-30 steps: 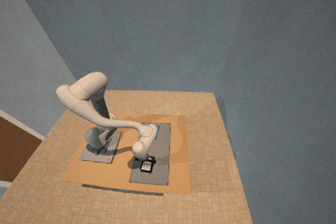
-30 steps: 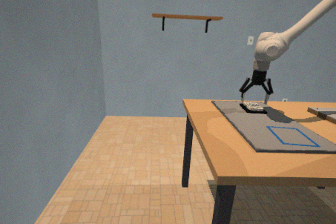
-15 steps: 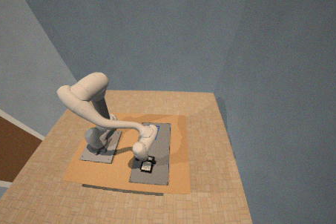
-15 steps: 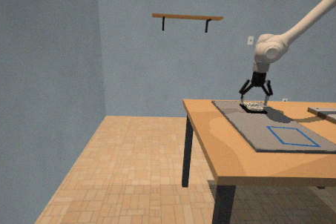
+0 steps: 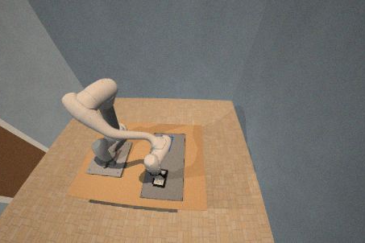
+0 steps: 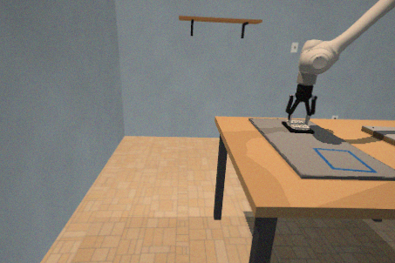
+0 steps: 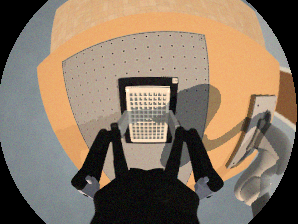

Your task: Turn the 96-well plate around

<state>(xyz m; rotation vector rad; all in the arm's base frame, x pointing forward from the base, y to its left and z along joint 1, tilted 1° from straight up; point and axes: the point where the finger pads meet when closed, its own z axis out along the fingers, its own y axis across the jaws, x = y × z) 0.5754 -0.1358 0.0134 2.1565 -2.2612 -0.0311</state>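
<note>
Now: hand 3 cm above the black plate nest N1. Also, from my hand: white 96-well plate: 2 cm below.
</note>
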